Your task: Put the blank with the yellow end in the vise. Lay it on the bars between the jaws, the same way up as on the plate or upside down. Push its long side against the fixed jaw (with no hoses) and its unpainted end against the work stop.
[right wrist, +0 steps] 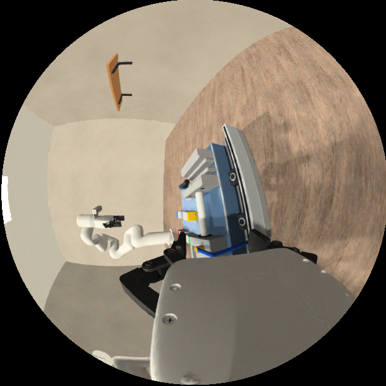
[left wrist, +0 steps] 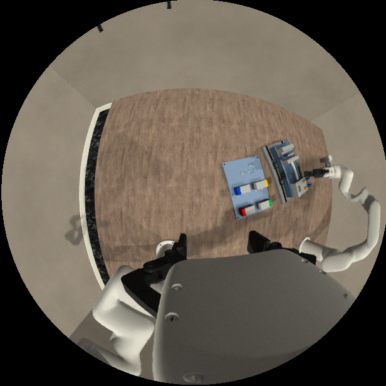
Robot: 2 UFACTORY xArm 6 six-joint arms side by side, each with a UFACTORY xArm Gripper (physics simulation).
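The blank with the yellow end [left wrist: 260, 185] [right wrist: 192, 216] lies on the light blue plate [left wrist: 232, 173], its yellow end toward the vise [left wrist: 283, 178] [right wrist: 220, 200]. In the right wrist view the vise shows at a low slant, with pale jaw blocks, a white cylinder [right wrist: 201, 212] and blue hoses [right wrist: 220, 251] at its near end. My left gripper [left wrist: 218, 243] [right wrist: 122, 220] is open and empty, high above the table and away from plate and vise. My right gripper [right wrist: 218, 241] [left wrist: 308, 173] is open and empty, close to the vise's hose end. The bars between the jaws are hard to make out.
Blanks with a blue end [left wrist: 243, 190], a red end [left wrist: 247, 210] and a green end [left wrist: 264, 205] also lie on the plate. Small pins stand at the plate's far part. An orange wall shelf [right wrist: 114, 82] shows in the right wrist view.
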